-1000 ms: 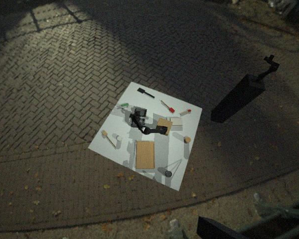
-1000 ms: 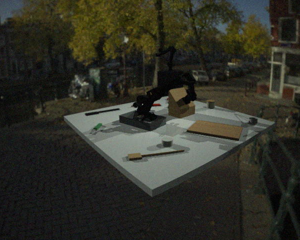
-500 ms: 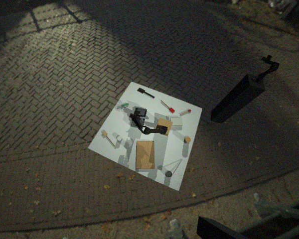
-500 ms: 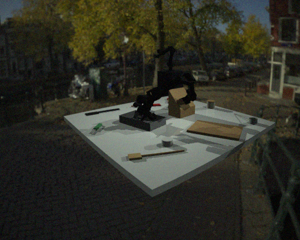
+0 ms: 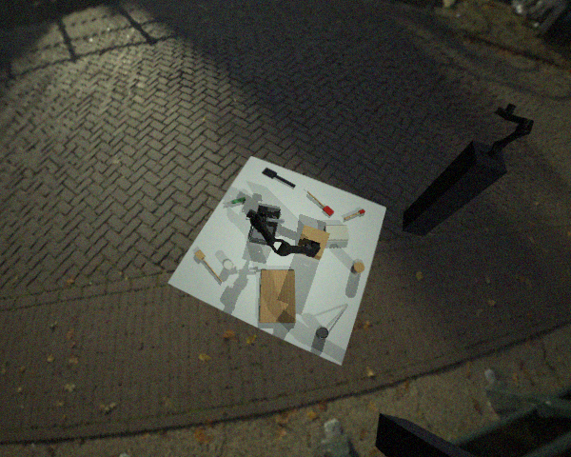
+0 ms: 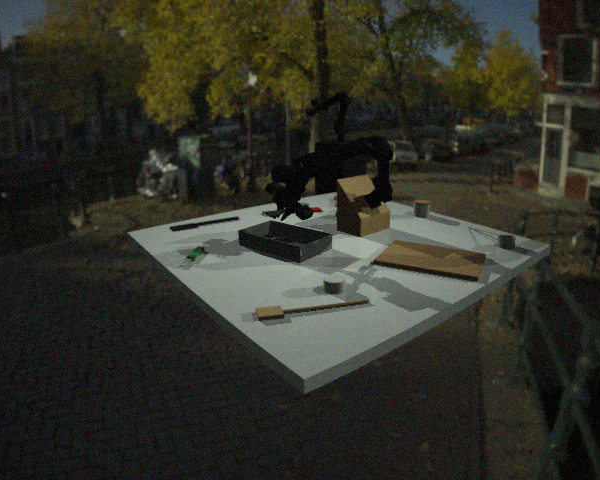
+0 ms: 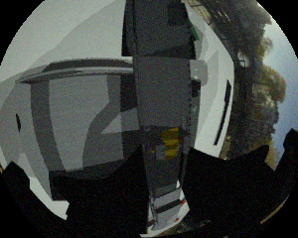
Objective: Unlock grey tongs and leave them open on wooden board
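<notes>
The yellow mark lies 4 cm above my gripper tip, 3 cm to the left of it and 2 cm ahead of it. From my gripper tip the other things lie so: roasting tin 8 cm below, 2 cm behind; then black spatula 49 cm to the right, 10 cm below, 3 cm ahead; then green-handled tool 30 cm ahead, 13 cm to the right, 10 cm below.
</notes>
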